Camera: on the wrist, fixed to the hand. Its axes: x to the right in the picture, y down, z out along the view.
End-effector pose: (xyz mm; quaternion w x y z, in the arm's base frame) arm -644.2 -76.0 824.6 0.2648 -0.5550 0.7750 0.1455
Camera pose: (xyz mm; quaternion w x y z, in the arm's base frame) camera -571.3 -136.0 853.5 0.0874 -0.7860 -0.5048 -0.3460
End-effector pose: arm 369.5 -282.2 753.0 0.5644 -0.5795 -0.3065 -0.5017
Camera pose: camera 281.1 -304.2 791.1 0.4360 -0.3667 0.5396 0.6199
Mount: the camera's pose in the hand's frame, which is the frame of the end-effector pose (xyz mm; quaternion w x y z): 12.7 -90.8 -36.6 0.0178 0.0351 0.1050 -0.9937
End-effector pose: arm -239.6 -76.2 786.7 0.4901 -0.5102 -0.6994 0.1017
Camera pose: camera -266.4 -120.6 870.7 0.2011 0.6924 -0.4644 -0.5142
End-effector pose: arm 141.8 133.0 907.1 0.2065 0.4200 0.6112 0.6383
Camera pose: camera 83.1 135.9 827.8 0.5590 -0.6596 0.4723 -0.1712
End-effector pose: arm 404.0 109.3 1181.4 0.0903 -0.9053 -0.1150 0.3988
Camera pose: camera 427.1 197.1 1220.0 0.4417 0.0595 -0.8782 -0.1737
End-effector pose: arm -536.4 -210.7 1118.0 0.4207 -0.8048 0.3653 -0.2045
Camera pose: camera -513.7 -205.2 1213.9 0.2058 0.3411 0.7562 0.5190
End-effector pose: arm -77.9 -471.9 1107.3 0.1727 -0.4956 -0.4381 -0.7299
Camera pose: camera -166.9 -448.7 1071.3 0.6588 -0.5092 0.5077 0.2212
